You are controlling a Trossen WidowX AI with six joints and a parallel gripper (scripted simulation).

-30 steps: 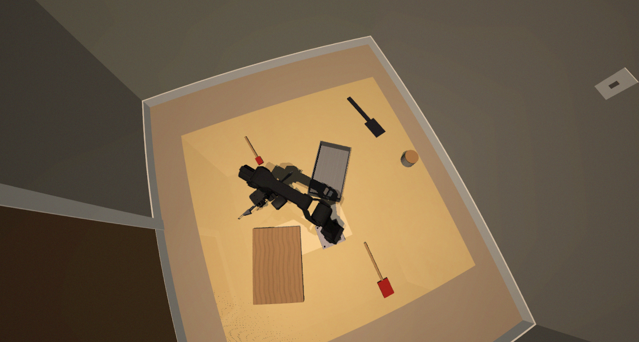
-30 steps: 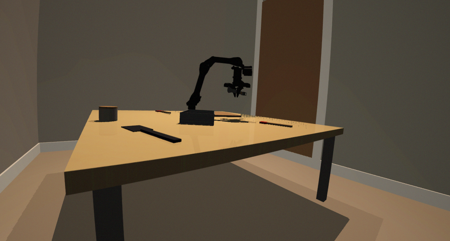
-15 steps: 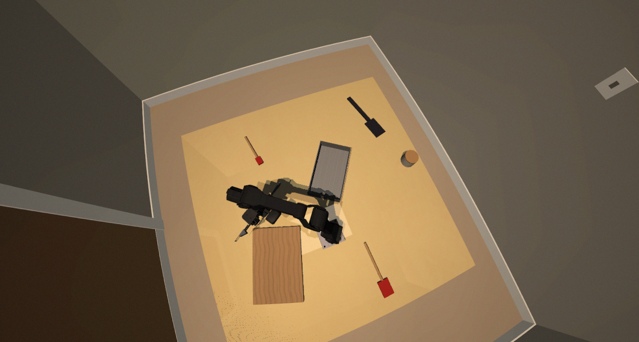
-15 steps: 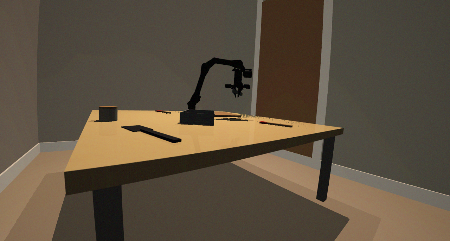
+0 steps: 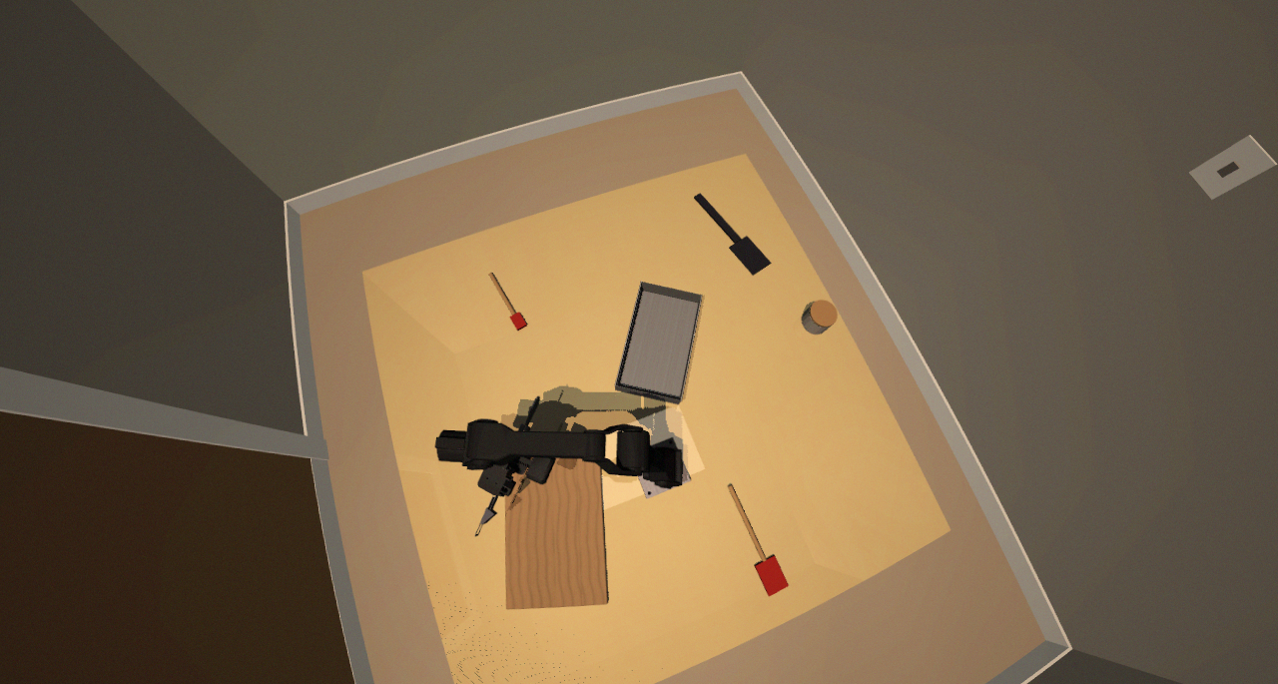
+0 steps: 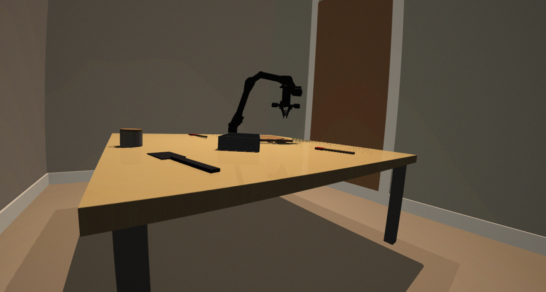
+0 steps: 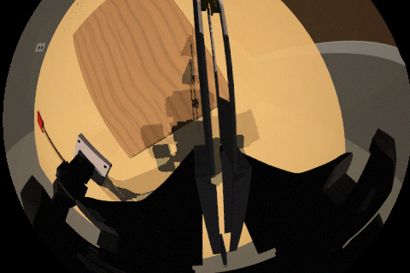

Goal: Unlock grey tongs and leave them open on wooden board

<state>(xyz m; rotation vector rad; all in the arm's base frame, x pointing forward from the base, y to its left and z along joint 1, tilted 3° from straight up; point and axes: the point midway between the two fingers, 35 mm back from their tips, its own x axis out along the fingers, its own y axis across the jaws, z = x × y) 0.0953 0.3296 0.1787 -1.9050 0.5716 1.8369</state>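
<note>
Right now the wooden board is 170 mm behind my gripper tip, 150 mm below it and 30 mm to the right of it. Also, from my gripper tip: red spatula: 500 mm to the right, 350 mm behind, 150 mm below; yellow lock piece: 70 mm behind, 50 mm to the left, 40 mm above; roasting tin: 400 mm to the right, 230 mm ahead, 130 mm below.
</note>
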